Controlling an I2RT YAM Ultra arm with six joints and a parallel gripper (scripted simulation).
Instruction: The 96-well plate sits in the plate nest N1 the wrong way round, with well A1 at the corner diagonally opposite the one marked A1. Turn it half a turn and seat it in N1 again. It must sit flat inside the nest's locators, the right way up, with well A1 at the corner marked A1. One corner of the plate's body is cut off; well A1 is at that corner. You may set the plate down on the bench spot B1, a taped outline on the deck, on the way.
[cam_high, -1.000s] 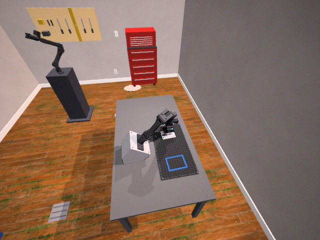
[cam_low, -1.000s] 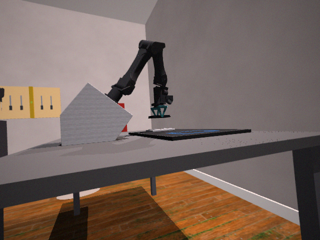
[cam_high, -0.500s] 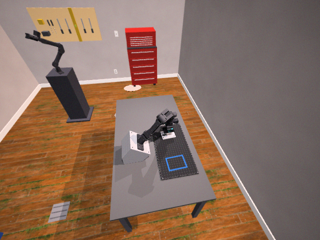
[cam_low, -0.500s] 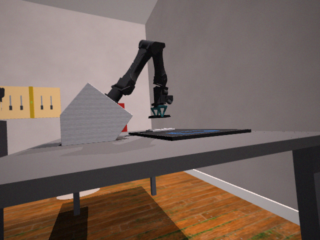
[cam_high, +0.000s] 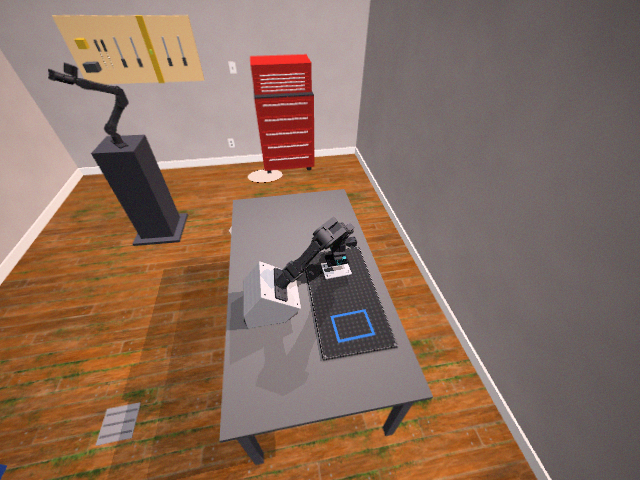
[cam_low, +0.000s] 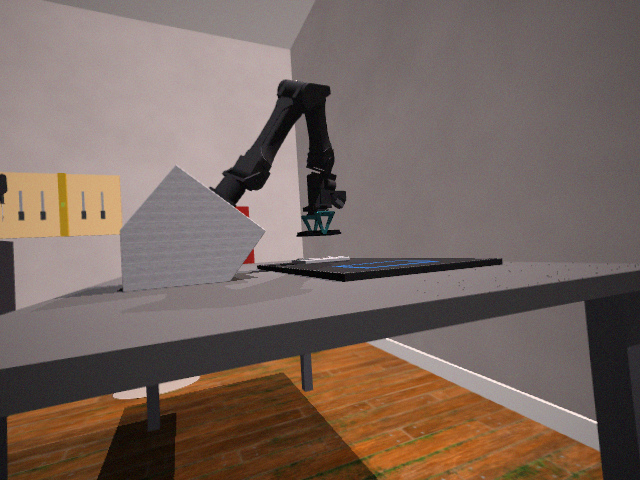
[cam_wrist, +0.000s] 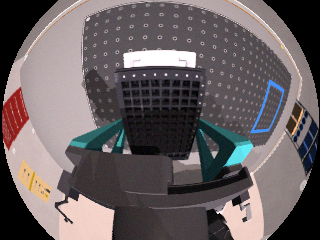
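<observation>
Now: the dark 96-well plate right at my hand. The rest, counted from my hand: white plate nest N1: 9 cm below.
</observation>
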